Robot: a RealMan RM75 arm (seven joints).
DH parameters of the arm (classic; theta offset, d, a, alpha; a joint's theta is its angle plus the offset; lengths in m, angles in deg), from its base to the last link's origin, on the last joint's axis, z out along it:
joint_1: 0 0.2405 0 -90
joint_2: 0 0 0 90
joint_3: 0 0.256 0 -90
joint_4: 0 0 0 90
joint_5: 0 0.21 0 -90
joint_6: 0 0 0 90
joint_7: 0 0.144 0 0
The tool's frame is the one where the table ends.
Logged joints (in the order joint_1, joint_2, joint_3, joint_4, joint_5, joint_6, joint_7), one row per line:
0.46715 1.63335 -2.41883 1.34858 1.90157 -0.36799 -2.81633
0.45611 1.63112 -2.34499 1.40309 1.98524 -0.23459 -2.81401
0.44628 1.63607 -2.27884 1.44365 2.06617 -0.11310 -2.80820
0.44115 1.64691 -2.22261 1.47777 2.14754 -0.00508 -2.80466
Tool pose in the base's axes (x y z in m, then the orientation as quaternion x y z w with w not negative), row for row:
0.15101 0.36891 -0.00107 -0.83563 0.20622 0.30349 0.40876
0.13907 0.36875 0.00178 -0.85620 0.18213 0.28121 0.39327
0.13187 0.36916 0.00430 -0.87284 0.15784 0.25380 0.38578
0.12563 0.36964 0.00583 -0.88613 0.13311 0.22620 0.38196
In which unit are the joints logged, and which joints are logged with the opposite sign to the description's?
The joints are logged in radians. Opposite sign: joint_4, joint_5, joint_6, joint_7.
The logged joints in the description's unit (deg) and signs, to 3 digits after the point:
26.766 93.584 -138.589 -77.268 -108.952 21.084 161.364
26.133 93.456 -134.358 -80.391 -113.746 13.441 161.231
25.570 93.740 -130.568 -82.715 -118.383 6.480 160.898
25.276 94.361 -127.346 -84.670 -123.045 0.291 160.695

